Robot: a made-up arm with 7 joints.
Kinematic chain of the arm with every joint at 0, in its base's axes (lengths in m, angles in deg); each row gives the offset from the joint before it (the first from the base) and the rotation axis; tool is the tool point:
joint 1: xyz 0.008 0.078 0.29 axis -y
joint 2: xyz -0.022 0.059 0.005 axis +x
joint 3: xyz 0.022 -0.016 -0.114 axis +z
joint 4: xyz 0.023 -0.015 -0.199 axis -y
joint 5: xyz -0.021 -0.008 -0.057 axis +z
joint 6: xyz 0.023 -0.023 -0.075 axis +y
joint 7: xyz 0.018 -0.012 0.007 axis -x
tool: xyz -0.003 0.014 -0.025
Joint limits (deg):
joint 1: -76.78..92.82
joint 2: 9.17..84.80
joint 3: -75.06..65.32
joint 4: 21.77..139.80
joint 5: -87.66..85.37
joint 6: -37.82..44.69
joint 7: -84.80..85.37
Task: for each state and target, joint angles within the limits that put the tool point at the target. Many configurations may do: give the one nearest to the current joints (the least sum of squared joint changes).
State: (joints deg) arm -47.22 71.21 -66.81 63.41 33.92 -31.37 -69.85
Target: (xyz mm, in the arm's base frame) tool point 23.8 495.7 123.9
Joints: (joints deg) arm -21.29 83.90 -49.13 55.38 38.61 -28.95 -63.97
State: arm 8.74 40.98 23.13 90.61 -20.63 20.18 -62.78
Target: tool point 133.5 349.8 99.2
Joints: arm -7.02 45.56 29.68 99.15 -16.99 18.72 -65.37
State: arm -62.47 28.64 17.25 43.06 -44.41 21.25 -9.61
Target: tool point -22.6 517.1 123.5
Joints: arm -67.33 67.03 47.25 60.55 -36.08 19.74 -19.04
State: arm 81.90 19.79 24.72 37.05 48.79 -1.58 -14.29
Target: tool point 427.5 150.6 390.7
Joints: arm 85.97 9.17 -9.80 40.48 37.69 1.94 -7.36
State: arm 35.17 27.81 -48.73 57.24 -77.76 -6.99 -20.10
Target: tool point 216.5 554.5 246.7
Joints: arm 67.20 76.86 -32.33 38.94 -87.66 4.07 -1.50
